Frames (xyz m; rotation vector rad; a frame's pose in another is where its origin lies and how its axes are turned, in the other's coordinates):
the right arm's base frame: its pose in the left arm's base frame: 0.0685 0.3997 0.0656 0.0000 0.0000 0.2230
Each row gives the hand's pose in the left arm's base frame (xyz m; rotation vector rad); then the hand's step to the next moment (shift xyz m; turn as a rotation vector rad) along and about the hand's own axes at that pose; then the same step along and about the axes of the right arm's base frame.
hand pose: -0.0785 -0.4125 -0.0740 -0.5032 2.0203 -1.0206
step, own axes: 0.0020 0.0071 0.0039 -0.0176 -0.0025 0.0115
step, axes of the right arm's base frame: 0.0021 0.0006 -0.0080 0.0202 -0.0003 0.0063
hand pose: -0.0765 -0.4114 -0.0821 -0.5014 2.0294 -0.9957
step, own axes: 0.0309 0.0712 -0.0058 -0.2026 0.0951 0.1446
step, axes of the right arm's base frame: -0.0168 0.0311 -0.0693 0.2572 0.0630 -0.0295
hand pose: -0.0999 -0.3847 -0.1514 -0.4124 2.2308 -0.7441
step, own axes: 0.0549 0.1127 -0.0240 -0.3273 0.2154 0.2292
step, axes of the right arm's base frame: -0.0451 0.0822 -0.0866 0.4195 0.1520 -0.0836
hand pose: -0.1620 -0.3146 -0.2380 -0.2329 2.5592 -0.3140
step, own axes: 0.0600 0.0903 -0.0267 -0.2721 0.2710 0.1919
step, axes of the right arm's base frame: -0.0547 0.0918 -0.0322 0.3598 0.2139 -0.0953
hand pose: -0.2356 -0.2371 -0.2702 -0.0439 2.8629 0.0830
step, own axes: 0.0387 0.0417 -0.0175 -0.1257 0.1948 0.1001
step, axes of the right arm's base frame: -0.0337 0.0483 0.0084 0.1822 0.1671 -0.0514
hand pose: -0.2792 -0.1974 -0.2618 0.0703 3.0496 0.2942
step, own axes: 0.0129 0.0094 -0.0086 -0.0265 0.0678 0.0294
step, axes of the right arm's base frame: -0.0110 0.0110 0.0093 0.0462 0.0619 -0.0138
